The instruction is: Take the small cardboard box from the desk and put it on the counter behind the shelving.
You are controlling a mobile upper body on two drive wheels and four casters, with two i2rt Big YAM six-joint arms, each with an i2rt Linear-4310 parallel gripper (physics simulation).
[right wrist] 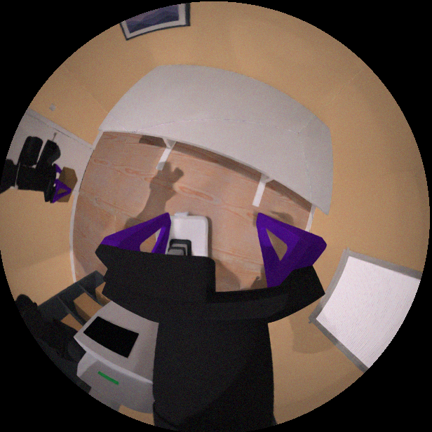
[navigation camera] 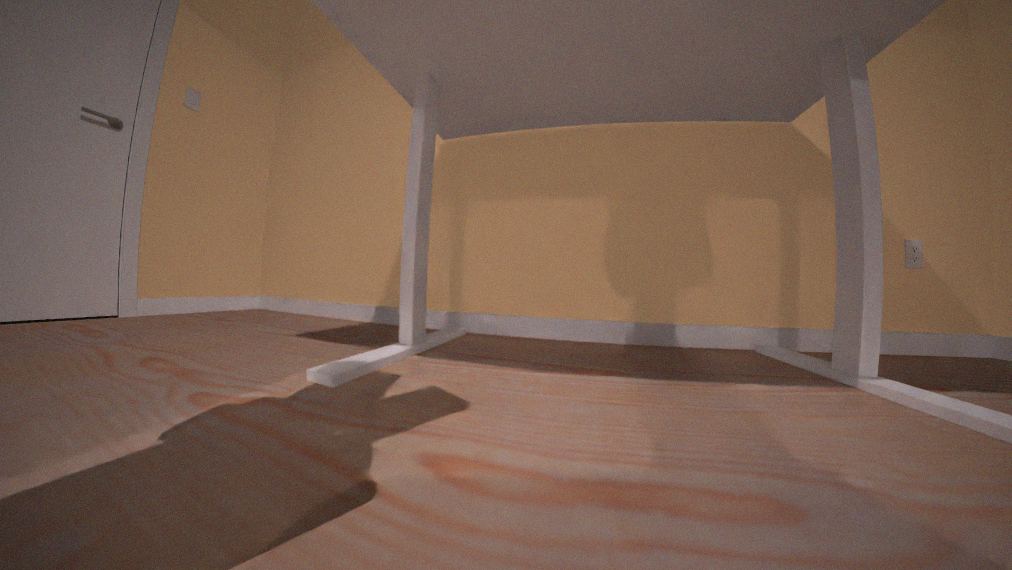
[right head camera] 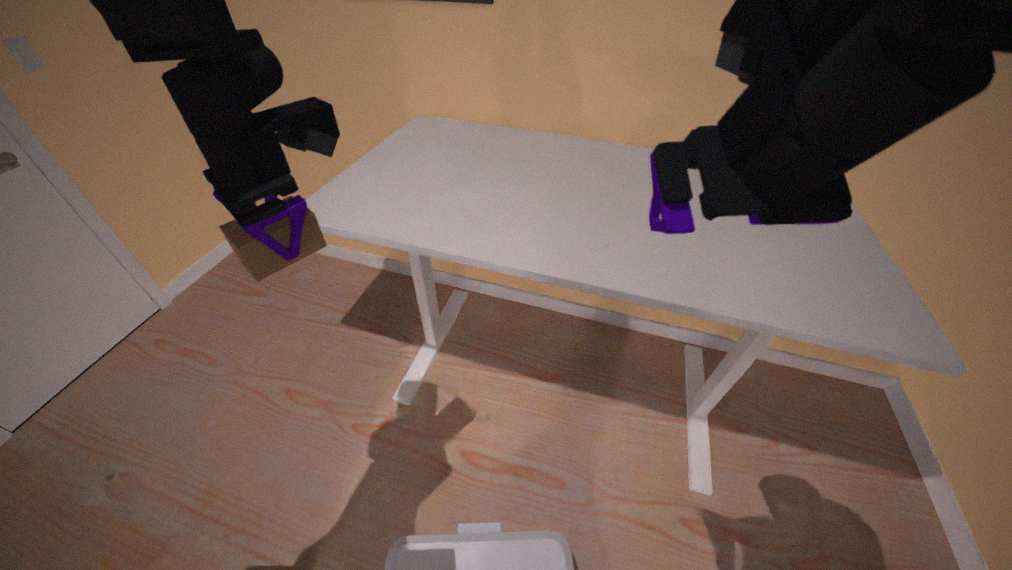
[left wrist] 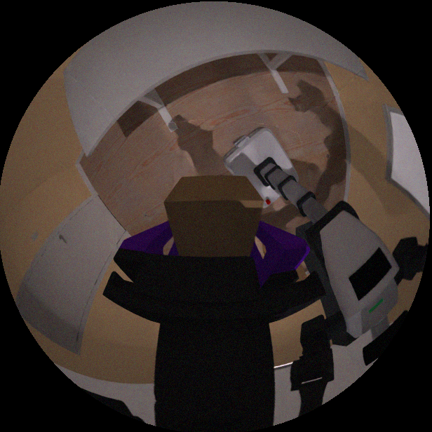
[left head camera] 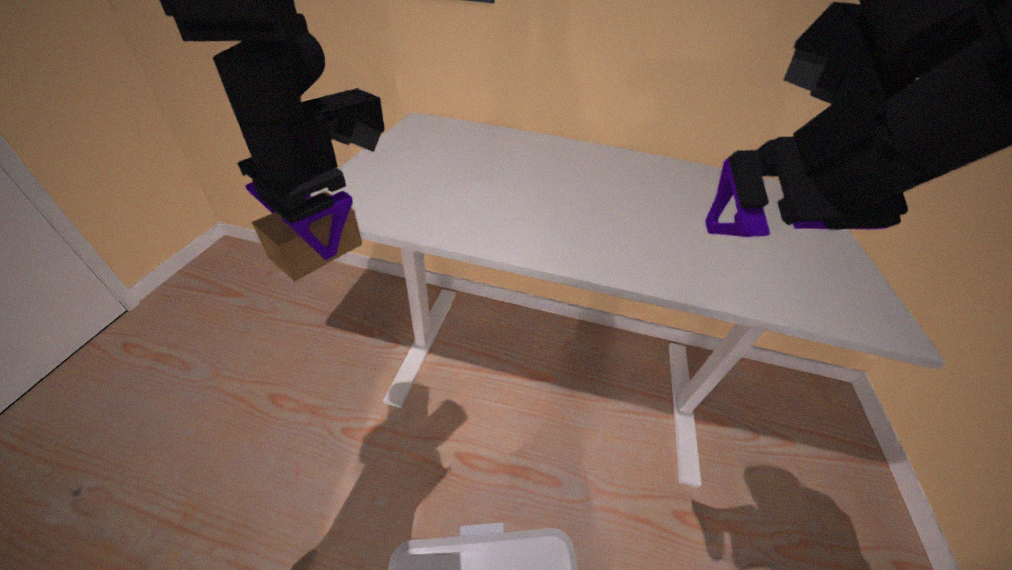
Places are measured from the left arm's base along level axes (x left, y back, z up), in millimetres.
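Where they show: left gripper, fingertip midpoint: (right head camera: 282,247) (left head camera: 316,245); right gripper, fingertip midpoint: (right head camera: 701,220) (left head camera: 751,224).
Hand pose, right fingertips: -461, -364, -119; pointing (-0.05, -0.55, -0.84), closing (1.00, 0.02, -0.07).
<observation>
After its pixels a point has its place, as x, y, z.
The small brown cardboard box (left head camera: 281,253) @(7, -400, -185) (right head camera: 247,256) @(3, -402, -189) (left wrist: 215,220) (right wrist: 70,177) is in my left gripper (left head camera: 305,237) @(-5, -454, -217) (right head camera: 272,239) @(-5, -454, -217), which is shut on it, with a purple finger at either side. It hangs in the air off the desk's left end in the head camera views. My right gripper (left head camera: 782,228) (right head camera: 725,225) @(-461, -364, -119) (right wrist: 213,217) is open and empty, above the desk. The white desk (left head camera: 531,198) @(-372, -966, -460) (right head camera: 524,198) @(-364, -964, -460) (left wrist: 210,30) (right wrist: 215,95) stands in front of me. The counter cannot be made out for certain.
A white door (left head camera: 49,283) @(1611, -1293, -1068) (right head camera: 63,283) @(1635, -1225, -1001) (navigation camera: 63,212) @(1620, -1267, -943) is at the left. Desk legs (navigation camera: 417,212) @(-7, -1156, -975) (navigation camera: 853,212) @(-1139, -779, -973) stand ahead of my base (left head camera: 509,552) @(-296, -268, -1150). Dark shelving (right wrist: 62,302) shows at the lower left of the right wrist view. A pale surface (left wrist: 120,392) shows low in the left wrist view.
</observation>
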